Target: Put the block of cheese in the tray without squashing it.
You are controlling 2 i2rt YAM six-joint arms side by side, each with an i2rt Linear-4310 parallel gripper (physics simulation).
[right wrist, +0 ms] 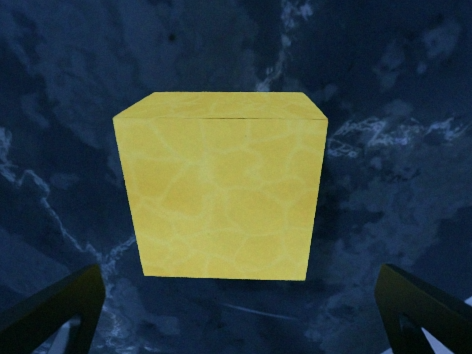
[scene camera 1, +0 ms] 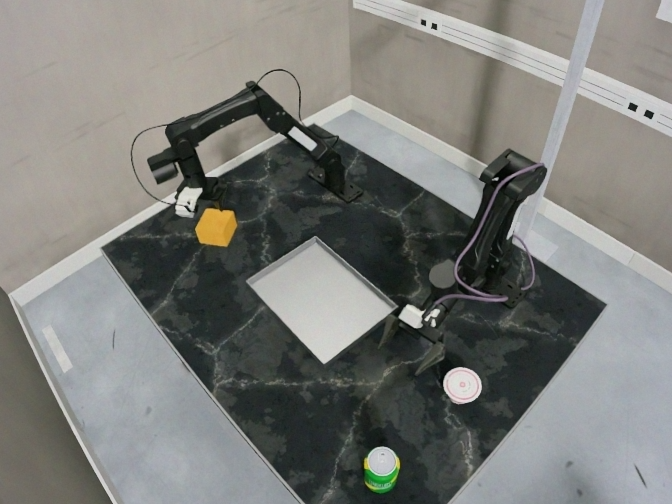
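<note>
The block of cheese [scene camera 1: 216,227] [right wrist: 222,197] is a yellow-orange block on the dark marbled table, at the left in scene camera 1 and at the middle of the right wrist view. My right gripper [scene camera 1: 208,205] [right wrist: 239,278] is open, just behind the cheese in scene camera 1; its fingertips are mostly hidden there. In the right wrist view the fingers stand wide apart at the lower left and lower right, not touching the block. The grey tray [scene camera 1: 324,302] lies near the table's middle with no cheese in it. My left gripper [scene camera 1: 400,359] is open and empty beside the tray's right corner.
A white round container with pink rings [scene camera 1: 462,385] stands at the right, near the left gripper. A green and yellow can [scene camera 1: 381,470] stands near the table's front corner. The two arms' bases are at the table's back edge. A pale post [scene camera 1: 567,103] rises behind the left arm.
</note>
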